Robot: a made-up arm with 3 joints.
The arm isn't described. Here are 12 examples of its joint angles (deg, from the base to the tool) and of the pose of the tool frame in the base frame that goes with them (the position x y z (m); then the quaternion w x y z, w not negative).
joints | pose
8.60 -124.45 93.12 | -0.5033 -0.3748 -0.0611 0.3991 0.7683 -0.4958 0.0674
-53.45 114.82 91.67 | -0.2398 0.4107 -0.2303 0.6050 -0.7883 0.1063 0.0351
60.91 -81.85 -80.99 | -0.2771 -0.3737 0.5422 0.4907 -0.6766 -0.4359 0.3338
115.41 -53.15 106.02 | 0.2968 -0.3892 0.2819 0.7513 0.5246 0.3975 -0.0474
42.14 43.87 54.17 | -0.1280 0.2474 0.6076 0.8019 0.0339 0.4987 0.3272
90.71 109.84 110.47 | -0.2374 0.4337 0.4577 0.0281 -0.1234 0.5269 0.8404
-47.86 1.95 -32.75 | -0.7015 -0.0382 0.0829 0.7626 0.6233 0.0950 0.1446
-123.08 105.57 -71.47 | 0.1229 0.3403 -0.2403 0.4198 0.5625 -0.6855 -0.1936
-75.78 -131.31 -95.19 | -0.0555 -0.2926 -0.3782 0.0494 -0.2118 -0.8102 -0.5443
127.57 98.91 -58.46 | 0.1361 0.3414 0.4339 0.2739 -0.4355 0.8058 -0.2932
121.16 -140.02 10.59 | -0.1856 -0.2077 0.5462 0.0494 -0.6998 0.1737 0.6911
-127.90 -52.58 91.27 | -0.1801 -0.3828 -0.3427 0.0178 -0.1824 -0.8128 0.5530
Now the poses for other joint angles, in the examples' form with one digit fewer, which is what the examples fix.
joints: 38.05 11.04 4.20
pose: -0.164 0.010 0.657 0.719 0.434 0.537 -0.076
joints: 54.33 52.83 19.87
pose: -0.081 0.260 0.573 0.737 0.052 0.671 0.058
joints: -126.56 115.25 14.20
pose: 0.117 0.348 -0.131 0.603 -0.108 -0.646 -0.455
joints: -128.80 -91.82 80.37
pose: 0.058 -0.452 -0.151 0.129 -0.055 0.643 -0.753
